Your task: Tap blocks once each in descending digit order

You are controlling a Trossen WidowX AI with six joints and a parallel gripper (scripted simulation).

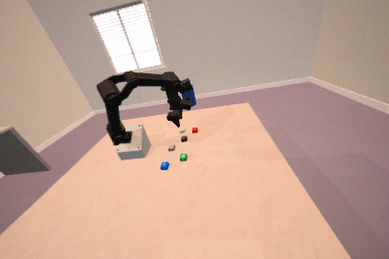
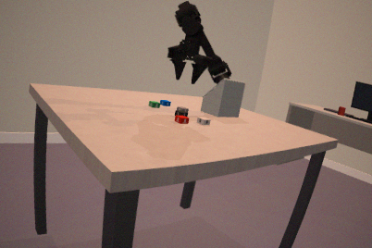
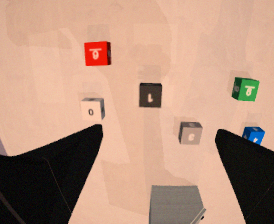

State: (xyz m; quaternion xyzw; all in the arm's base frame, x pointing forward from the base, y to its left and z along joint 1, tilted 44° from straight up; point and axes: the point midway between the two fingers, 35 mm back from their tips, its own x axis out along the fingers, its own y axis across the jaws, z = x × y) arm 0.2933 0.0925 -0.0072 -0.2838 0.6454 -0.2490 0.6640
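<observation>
My gripper tip is now 2 cm short of the green block, 14 cm to the left of it and 11 cm above it. The rest, counted from my gripper tip: red block 5 cm ahead, 8 cm to the left, 11 cm below; then grey block 7 cm behind, 6 cm to the right, 11 cm below; then black block 1 cm behind, 1 cm to the left, 11 cm below.
</observation>
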